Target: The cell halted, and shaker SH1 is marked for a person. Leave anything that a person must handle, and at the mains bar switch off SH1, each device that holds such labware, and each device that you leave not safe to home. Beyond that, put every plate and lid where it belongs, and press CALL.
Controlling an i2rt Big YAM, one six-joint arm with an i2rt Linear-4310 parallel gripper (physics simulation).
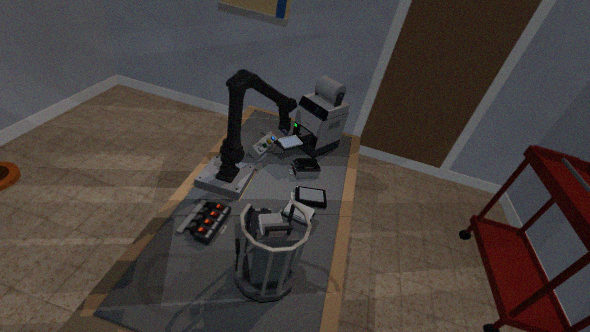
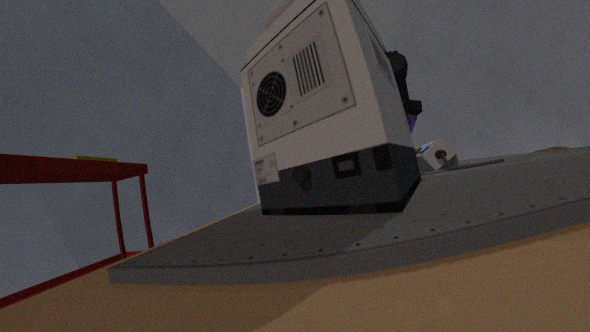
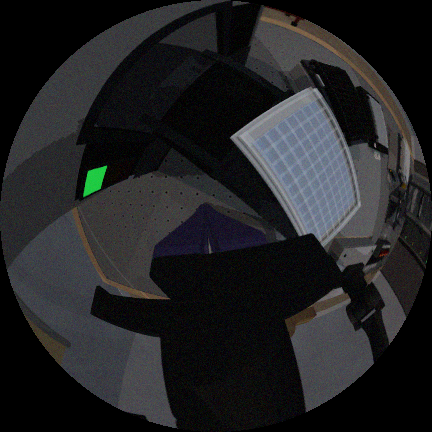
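Pixels of known places: gripper, fingertip midpoint: (image 1: 285, 135) (image 3: 204, 209); arm's base, link origin: (image 1: 228, 174) (image 3: 348, 273).
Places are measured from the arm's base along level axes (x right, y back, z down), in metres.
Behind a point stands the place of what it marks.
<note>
My gripper (image 1: 284, 130) @(z -0.050, x -0.446, y -0.184 m) (image 2: 411, 122) (image 3: 204, 209) @(z -0.050, x -0.446, y -0.184 m) is shut with its purple fingers together and nothing between them. It hangs just left of the sealer (image 1: 323, 117) @(z -0.253, x -0.428, y -0.382 m) (image 2: 321, 103) @(z -0.097, x -0.705, y -0.390 m), above the table between the button box (image 1: 264, 144) @(z -0.035, x -0.305, y -0.092 m) (image 2: 437, 155) @(z -0.005, x -0.456, y -0.111 m) and the sealer's extended tray. A white well plate (image 1: 290, 141) @(z -0.077, x -0.354, y -0.234 m) (image 3: 306, 169) @(z -0.083, x -0.379, y -0.235 m) lies on that tray. A green light (image 1: 295, 124) @(z -0.100, x -0.522, y -0.217 m) (image 3: 95, 181) @(z -0.096, x -0.522, y -0.218 m) glows on the sealer's front. The mains bar (image 1: 206, 221) @(z -0.011, x 0.336, y -0.053 m) (image 3: 382, 252) @(z -0.009, x 0.273, y -0.066 m) with several orange-lit switches lies at the table's near left.
A black device (image 1: 305, 166) @(z -0.027, x -0.230, y -0.368 m) with a dark plate stands in front of the sealer. A black-framed plate (image 1: 310, 195) @(z 0.008, x -0.047, y -0.446 m) lies nearer. A caged carousel (image 1: 270, 264) @(z -0.209, x 0.562, y -0.396 m) holds plates. A red cart (image 1: 536, 248) (image 2: 82, 169) stands to the right.
</note>
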